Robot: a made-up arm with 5 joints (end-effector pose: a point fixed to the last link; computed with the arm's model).
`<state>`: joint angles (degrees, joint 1 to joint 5).
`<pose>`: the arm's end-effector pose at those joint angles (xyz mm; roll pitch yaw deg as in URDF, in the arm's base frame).
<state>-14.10 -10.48 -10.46 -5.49 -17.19</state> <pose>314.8 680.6 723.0 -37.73 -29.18 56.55</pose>
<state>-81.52 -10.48 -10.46 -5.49 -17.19</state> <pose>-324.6 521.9 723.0 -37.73 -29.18 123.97</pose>
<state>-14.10 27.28 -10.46 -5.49 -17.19</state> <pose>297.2 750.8 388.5 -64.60 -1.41 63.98</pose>
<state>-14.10 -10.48 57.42 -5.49 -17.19</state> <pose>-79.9 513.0 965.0 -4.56 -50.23 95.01</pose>
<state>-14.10 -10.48 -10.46 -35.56 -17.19</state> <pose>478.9 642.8 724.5 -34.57 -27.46 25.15</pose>
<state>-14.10 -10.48 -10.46 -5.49 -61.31</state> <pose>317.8 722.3 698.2 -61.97 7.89 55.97</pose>
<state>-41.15 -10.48 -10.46 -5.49 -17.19</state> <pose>38.8 710.8 723.0 -37.73 -29.18 83.60</pose>
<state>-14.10 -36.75 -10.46 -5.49 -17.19</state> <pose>355.6 518.0 895.2 -10.60 -44.27 39.99</pose>
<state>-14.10 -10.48 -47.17 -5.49 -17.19</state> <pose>548.5 542.9 663.2 -58.17 -26.56 34.18</pose>
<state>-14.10 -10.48 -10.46 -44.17 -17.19</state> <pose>520.1 616.9 723.1 -33.92 -26.72 16.30</pose>
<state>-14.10 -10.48 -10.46 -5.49 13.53</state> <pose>315.2 646.5 719.1 -11.64 -52.95 42.51</pose>
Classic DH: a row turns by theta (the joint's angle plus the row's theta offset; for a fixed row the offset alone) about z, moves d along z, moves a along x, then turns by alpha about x. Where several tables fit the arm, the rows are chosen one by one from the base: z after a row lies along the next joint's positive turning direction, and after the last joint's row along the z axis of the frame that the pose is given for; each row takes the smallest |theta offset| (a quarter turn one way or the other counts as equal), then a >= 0, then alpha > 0; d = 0 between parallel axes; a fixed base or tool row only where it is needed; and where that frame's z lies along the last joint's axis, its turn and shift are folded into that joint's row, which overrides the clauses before.
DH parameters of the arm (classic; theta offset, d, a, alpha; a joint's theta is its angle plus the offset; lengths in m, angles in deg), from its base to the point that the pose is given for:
base (fixed): 46.94 0 0.167 180
joint 1: -43.06 -0.45 0.04 90
joint 2: 23.35 0.0308 -0.0337 117.56
joint 3: 43.02 0.6211 0.0209 -35.52
joint 4: -36.57 -0.3699 0.3078 85.26
joint 5: 10.14 0.0489 0.0088 -129.67
tool (fixed): -43.76 0.0833 0 0

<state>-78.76 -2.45 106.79 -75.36 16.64</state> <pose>-363.7 157.2 934.4 41.70 -15.18 111.68</pose>
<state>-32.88 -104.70 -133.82 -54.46 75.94</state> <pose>518.8 -131.8 76.4 -1.14 -60.35 -82.03</pose>
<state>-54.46 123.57 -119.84 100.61 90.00</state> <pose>104.4 339.3 382.0 -91.04 33.54 93.93</pose>
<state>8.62 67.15 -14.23 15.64 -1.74</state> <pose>406.1 464.9 82.9 -67.20 29.48 54.82</pose>
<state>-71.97 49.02 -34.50 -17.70 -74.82</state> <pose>-66.3 772.5 271.3 -142.34 10.36 57.60</pose>
